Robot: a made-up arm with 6 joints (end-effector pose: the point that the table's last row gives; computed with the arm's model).
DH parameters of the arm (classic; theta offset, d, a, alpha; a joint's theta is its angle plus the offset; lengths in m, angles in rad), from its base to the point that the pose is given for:
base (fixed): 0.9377 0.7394 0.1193 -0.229
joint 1: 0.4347 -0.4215 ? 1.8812
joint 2: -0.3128 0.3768 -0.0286 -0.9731
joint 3: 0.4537 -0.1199 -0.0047 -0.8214
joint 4: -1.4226 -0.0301 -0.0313 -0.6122
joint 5: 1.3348 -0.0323 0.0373 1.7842
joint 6: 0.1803 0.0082 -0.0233 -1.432
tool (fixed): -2.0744 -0.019 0 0
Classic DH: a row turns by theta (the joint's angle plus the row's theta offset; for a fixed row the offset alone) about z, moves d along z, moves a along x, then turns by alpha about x.
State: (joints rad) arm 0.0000 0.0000 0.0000 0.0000 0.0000 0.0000
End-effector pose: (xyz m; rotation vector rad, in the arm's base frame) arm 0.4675 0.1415 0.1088 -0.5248 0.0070 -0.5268
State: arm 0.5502 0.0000 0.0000 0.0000 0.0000 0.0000
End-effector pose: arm 0.3600 0.2631 0.0718 -0.6167 -0.0881 0.0162
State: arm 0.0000 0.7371 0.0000 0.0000 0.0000 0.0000
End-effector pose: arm 0.4943 0.2758 0.0804 0.2175 0.0617 -0.5957
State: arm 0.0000 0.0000 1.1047 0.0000 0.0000 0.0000
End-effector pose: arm 0.4568 0.1965 0.1050 0.1901 0.1856 0.2974
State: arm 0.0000 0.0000 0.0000 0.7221 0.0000 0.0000
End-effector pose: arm 0.4891 0.1349 0.1103 -0.5332 -0.1253 0.1920
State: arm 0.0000 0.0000 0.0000 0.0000 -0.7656 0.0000
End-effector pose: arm 0.4794 0.1389 0.1142 -0.2220 -0.2521 -1.1991
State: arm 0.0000 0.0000 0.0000 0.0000 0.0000 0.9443
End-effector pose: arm 0.4675 0.1580 0.0871 0.3978 0.2447 -0.4637
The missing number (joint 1, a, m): 0.2755
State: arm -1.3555 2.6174 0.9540 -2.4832 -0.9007 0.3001
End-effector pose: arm 0.5041 -0.2295 0.4686 2.4505 1.8882 -0.2347
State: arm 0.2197 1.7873 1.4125 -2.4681 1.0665 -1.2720
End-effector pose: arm 0.4104 0.4085 0.2516 0.5523 0.3152 0.8272
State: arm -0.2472 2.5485 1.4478 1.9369 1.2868 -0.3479
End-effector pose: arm 0.5709 0.2097 0.4062 1.0191 1.9712 1.4354
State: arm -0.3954 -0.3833 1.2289 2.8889 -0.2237 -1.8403
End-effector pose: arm 0.5068 0.0466 0.2005 0.8672 -2.3964 0.4028
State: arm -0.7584 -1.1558 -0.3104 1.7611 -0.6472 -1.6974
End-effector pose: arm 0.4477 -0.1493 0.3313 -2.3188 -0.4389 0.8149
